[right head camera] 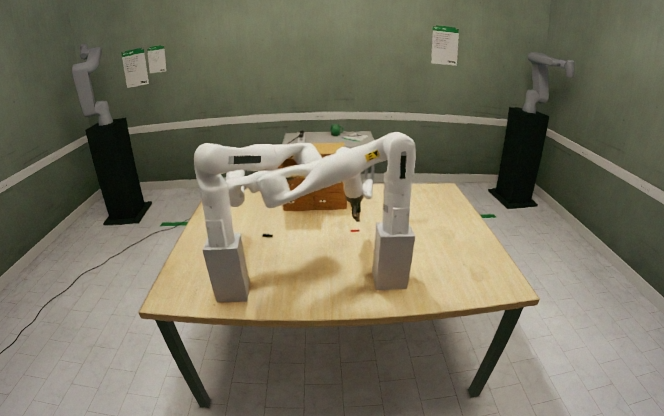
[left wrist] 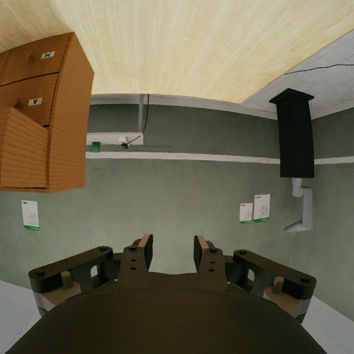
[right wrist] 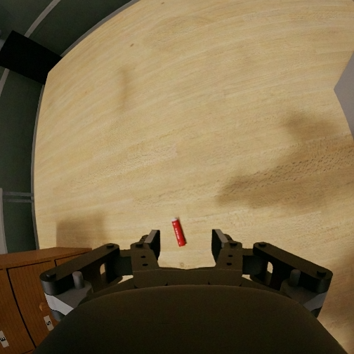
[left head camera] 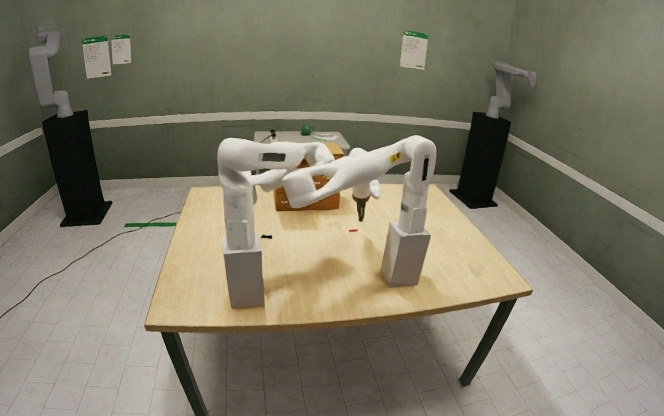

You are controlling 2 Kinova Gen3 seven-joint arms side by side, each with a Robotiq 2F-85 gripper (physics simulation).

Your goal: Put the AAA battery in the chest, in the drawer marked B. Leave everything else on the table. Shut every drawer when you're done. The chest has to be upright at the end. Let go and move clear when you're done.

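Where they show: right gripper, fingertip midpoint: (right head camera: 358, 216) (left head camera: 360, 216); left arm's base, link origin: (right head camera: 222, 241) (left head camera: 241, 243); right arm's base, link origin: (right head camera: 395, 229) (left head camera: 410, 228).
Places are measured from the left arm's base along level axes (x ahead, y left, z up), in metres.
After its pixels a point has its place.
Note:
A red battery (left head camera: 353, 230) {x 0.450, y -0.451, z -0.222 m} (right head camera: 354, 231) {x 0.447, y -0.449, z -0.224 m} (right wrist: 178, 232) lies on the table. The brown wooden chest (left head camera: 327, 204) {x 0.660, y -0.347, z -0.199 m} (right head camera: 336, 199) {x 0.661, y -0.357, z -0.171 m} (left wrist: 72, 135) (right wrist: 27, 285) stands upright at the back, partly hidden by the arms. In the left wrist view, its top drawer (left wrist: 22, 150) above drawer A is pulled out; its label does not show. Drawers A (left wrist: 42, 95) and M (left wrist: 35, 60) look shut. My right gripper (left head camera: 361, 220) {x 0.399, y -0.463, z -0.118 m} (right head camera: 356, 219) {x 0.399, y -0.463, z -0.118 m} (right wrist: 185, 239) is open and empty, pointing down above the table near the battery. My left gripper (left wrist: 173, 245) is open and empty, off to the chest's side.
A small black object (left head camera: 266, 236) {x 0.381, y -0.054, z -0.218 m} (right head camera: 267, 235) {x 0.382, y -0.057, z -0.218 m} lies on the table (left head camera: 310, 305) {x -0.041, y -0.228, z -0.228 m} (right head camera: 320, 300) {x -0.017, y -0.330, z -0.228 m}, left of the battery. My two arms cross in front of the chest in both head views. Behind the chest stands a side table (left head camera: 260, 135) with a green mug (left head camera: 306, 129) (right head camera: 335, 130).

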